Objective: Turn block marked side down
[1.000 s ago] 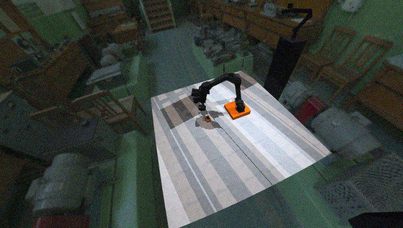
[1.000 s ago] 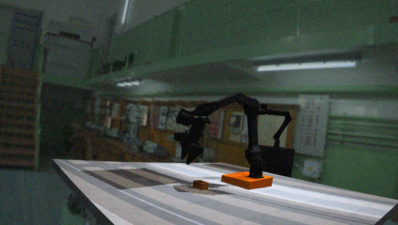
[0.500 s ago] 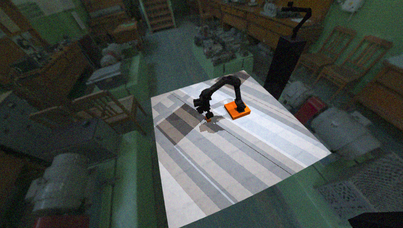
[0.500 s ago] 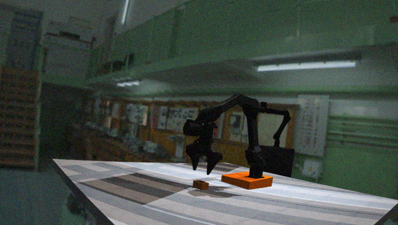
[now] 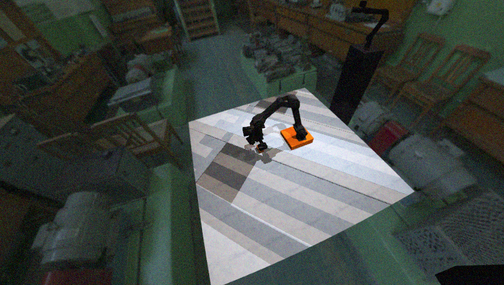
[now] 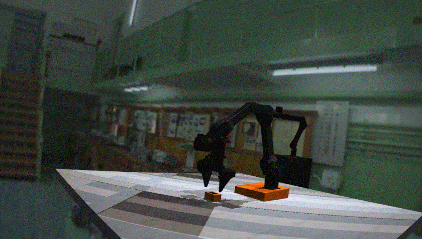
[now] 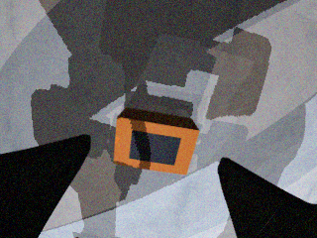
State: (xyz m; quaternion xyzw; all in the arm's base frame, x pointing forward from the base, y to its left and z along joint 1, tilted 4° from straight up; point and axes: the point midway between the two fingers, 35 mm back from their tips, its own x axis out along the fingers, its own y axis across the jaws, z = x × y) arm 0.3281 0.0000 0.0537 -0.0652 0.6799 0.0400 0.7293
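Right now my gripper tip is 2 cm above the orange block.
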